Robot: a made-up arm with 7 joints.
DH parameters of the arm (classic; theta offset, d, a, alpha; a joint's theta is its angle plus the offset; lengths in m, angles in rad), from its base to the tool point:
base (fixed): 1.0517 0 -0.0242 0
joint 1: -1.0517 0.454 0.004 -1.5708
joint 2: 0 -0.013 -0.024 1.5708
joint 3: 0 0.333 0.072 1.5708
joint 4: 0 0.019 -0.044 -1.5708
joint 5: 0 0.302 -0.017 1.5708
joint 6: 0 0.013 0.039 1.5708
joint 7: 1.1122 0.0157 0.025 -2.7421
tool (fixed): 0.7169 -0.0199 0 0
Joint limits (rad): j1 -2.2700..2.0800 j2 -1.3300..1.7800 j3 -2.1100..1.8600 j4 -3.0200..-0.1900 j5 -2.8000..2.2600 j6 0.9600..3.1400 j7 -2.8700..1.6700
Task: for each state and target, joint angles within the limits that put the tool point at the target. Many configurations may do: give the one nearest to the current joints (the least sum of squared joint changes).
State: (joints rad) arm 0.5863 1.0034 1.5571 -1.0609 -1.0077 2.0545 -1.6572
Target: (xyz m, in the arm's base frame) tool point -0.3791 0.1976 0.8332
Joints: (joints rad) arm 1.2557 0.5471 1.8023 -1.5901 -1.0264 2.0467 -1.6615
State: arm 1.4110 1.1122 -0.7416 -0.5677 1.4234 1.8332 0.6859
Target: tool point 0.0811 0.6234 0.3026
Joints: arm 1.7014 1.4554 -0.5313 -0.7054 1.4507 1.7843 0.7045
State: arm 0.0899 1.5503 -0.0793 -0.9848 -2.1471 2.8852 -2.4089
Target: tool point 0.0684 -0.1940 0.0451
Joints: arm -0.5238 1.7800 -0.2618 -1.8791 -2.2305 2.8351 -2.3503
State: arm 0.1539 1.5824 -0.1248 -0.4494 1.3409 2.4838 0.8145
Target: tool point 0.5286 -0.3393 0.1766
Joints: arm -0.3191 1.6995 -0.2745 -0.5496 1.3280 2.5103 0.7933
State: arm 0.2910 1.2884 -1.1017 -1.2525 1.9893 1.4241 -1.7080
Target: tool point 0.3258 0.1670 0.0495
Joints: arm 0.8695 1.6398 -0.3126 -1.5976 1.9294 1.3272 -1.6876
